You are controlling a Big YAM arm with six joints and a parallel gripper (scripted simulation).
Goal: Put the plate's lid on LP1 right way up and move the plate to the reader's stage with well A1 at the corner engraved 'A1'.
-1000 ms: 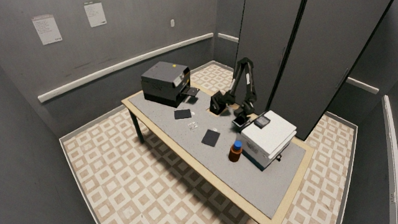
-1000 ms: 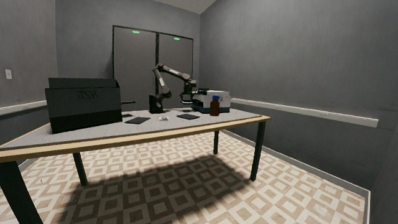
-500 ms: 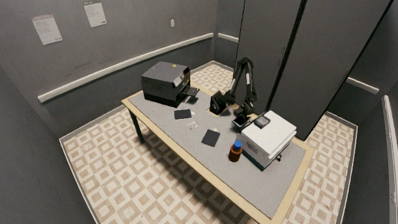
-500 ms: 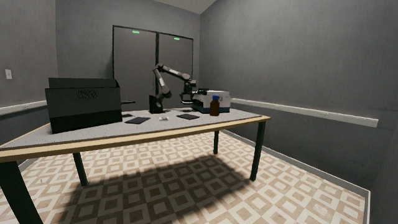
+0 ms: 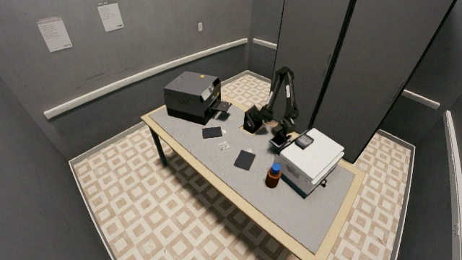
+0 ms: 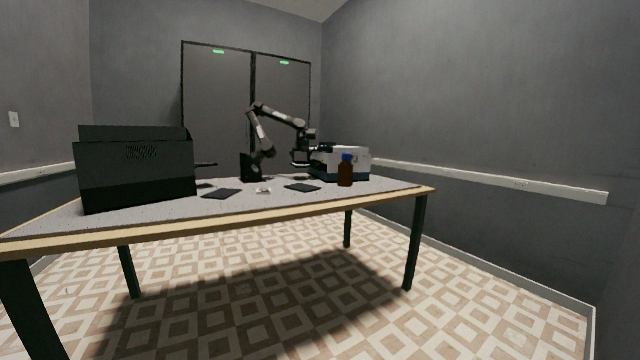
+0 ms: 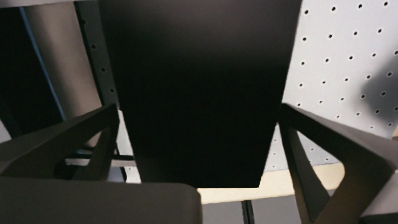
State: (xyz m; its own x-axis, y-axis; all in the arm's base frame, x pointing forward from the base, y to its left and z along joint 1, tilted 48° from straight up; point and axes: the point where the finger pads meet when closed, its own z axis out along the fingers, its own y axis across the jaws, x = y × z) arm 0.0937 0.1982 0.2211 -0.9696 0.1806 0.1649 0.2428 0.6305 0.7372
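Right now the dark lid is right at my hand. Also, from my hand: dark flat pad (26 cm ahead, 14 cm to the right, 10 cm below); white multi-well plate (1 cm below); brown capped bottle (31 cm ahead, 12 cm to the left).
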